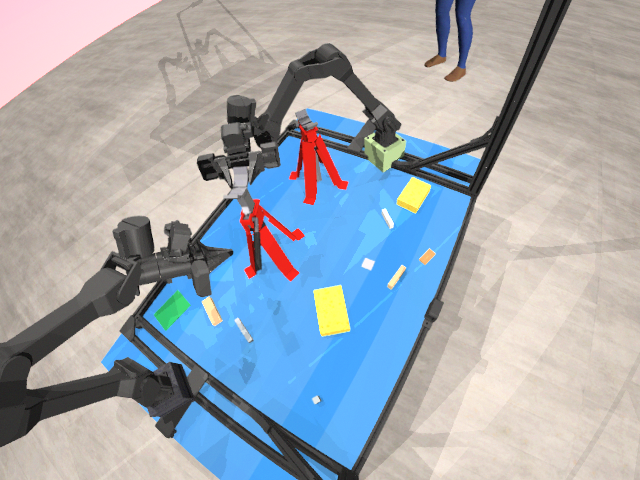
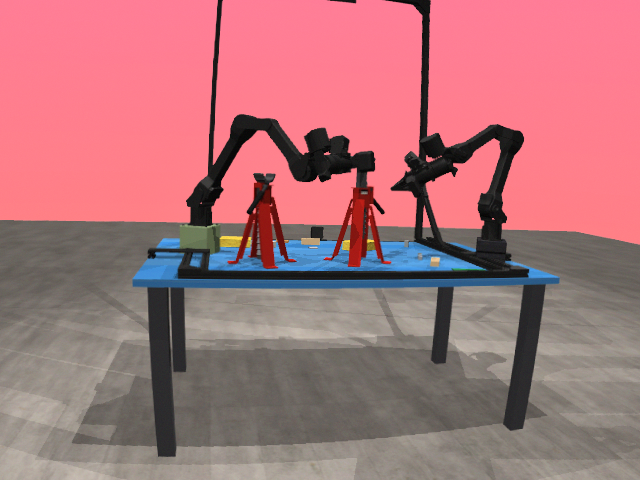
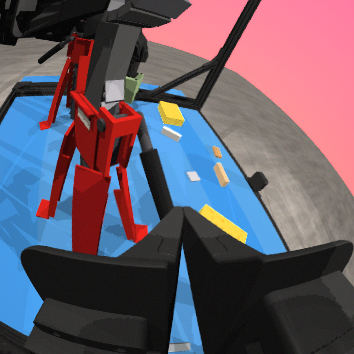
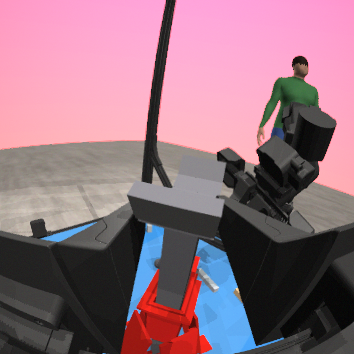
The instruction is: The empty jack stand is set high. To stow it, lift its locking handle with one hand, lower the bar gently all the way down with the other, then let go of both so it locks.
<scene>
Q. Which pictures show my left gripper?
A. Image 1, image 2, image 3 and image 4: all of them.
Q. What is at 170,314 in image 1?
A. A green block.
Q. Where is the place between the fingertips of my right gripper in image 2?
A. At 360,163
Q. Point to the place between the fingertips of my left gripper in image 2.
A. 390,189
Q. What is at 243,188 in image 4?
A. My left gripper.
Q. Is my left gripper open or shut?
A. Shut.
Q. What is my left gripper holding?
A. Nothing.
</scene>
